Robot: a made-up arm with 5 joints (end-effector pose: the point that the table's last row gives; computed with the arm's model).
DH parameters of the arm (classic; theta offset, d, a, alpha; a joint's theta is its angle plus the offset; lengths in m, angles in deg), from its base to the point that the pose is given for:
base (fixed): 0 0.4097 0.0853 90
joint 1: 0 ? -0.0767 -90
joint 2: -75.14 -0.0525 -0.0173 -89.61
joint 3: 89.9 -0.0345 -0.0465 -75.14
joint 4: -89.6 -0.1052 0.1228 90
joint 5: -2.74 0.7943 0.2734 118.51
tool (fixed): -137.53 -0.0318 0 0
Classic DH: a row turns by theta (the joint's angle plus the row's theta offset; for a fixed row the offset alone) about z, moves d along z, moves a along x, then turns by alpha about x.
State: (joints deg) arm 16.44 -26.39 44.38 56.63 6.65
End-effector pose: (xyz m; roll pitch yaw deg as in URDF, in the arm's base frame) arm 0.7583 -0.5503 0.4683 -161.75 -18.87 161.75
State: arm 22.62 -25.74 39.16 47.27 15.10
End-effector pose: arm 0.6499 -0.6008 0.6900 -165.50 -1.91 158.80
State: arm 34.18 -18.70 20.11 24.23 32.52
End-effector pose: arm 0.2173 -0.4449 1.1183 -161.52 40.53 157.52
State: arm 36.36 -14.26 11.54 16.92 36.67
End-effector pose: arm 0.0636 -0.2906 1.1905 -150.94 53.74 164.96
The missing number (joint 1, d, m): 0.0967
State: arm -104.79 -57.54 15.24 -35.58 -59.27
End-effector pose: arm 0.9421 -0.1926 0.8581 -6.74 53.14 153.74
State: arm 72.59 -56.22 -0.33 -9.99 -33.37
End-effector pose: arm -0.7819 -0.3703 0.5020 167.64 -11.20 39.99
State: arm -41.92 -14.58 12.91 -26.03 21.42
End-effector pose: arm 0.5675 -0.2757 1.1381 -124.41 18.93 156.63
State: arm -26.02 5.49 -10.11 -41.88 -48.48
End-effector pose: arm 0.0505 -0.2762 1.3516 -149.33 45.52 99.97
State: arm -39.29 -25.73 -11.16 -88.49 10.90
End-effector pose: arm -0.3252 0.3236 1.2149 -26.92 77.65 -103.59
